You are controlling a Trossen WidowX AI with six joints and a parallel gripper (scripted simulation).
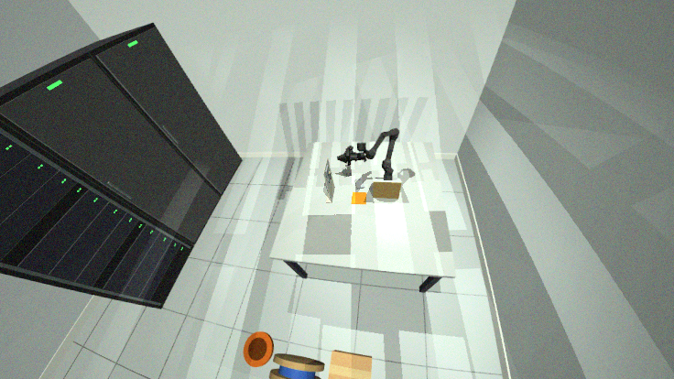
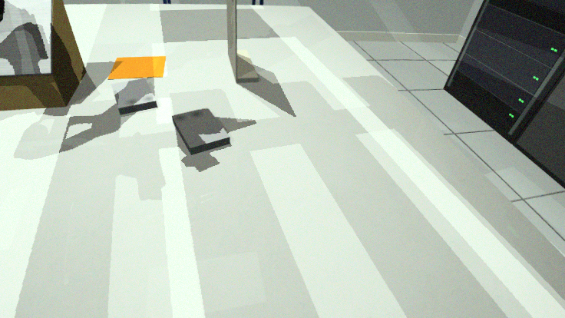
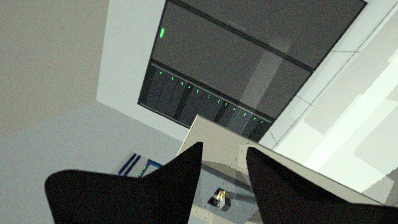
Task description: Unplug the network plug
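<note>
My gripper tip is 50 mm short of the network plug, 100 mm to the right of it and 50 mm above it. Round my gripper tip: orange marked square (160 mm behind, 120 mm to the left, 340 mm below); upright panel (70 mm ahead, 110 mm to the left, 170 mm below).
</note>
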